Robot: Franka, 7 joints.
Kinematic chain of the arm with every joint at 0, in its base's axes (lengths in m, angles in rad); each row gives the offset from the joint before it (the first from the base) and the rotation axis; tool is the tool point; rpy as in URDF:
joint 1: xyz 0 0 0.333 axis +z
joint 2: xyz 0 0 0 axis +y
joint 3: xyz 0 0 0.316 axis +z
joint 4: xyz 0.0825 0 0 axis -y
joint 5: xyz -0.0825 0 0.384 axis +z
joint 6: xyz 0 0 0 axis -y
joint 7: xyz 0.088 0 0 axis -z
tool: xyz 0 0 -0.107 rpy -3.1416 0 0
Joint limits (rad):
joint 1: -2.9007..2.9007
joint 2: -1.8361..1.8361
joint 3: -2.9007..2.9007
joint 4: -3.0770..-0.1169
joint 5: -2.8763..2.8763
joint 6: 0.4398..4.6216
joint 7: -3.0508..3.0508
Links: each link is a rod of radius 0.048 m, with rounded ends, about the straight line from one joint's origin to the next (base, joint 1, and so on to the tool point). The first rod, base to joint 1, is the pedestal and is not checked.
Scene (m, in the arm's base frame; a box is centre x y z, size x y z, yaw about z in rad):
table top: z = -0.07
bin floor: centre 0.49 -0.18 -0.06 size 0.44 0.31 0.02 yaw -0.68
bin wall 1: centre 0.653 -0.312 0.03 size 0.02 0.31 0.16 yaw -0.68
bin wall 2: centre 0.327 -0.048 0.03 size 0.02 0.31 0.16 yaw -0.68
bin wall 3: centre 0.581 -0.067 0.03 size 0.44 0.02 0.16 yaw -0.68
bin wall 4: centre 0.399 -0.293 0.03 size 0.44 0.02 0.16 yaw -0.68
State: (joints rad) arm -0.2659 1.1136 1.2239 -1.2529 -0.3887 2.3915 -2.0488
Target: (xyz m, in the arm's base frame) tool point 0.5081 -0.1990 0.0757
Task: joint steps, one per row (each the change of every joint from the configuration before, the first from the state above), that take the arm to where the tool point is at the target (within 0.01 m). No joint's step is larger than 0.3 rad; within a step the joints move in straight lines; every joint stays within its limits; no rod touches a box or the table.
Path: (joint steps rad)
1: -0.2702 -0.2496 -0.2480 -0.1912 -0.1672 0.0792 0.1187
2: -0.2703 -0.2497 -0.2481 -0.1911 -0.1672 0.0791 0.1186
3: -0.0775 0.1311 -0.0651 -0.1244 0.1576 -0.2782 -0.1186
4: -0.0775 0.1310 -0.0652 -0.1244 0.1575 -0.2782 -0.1187

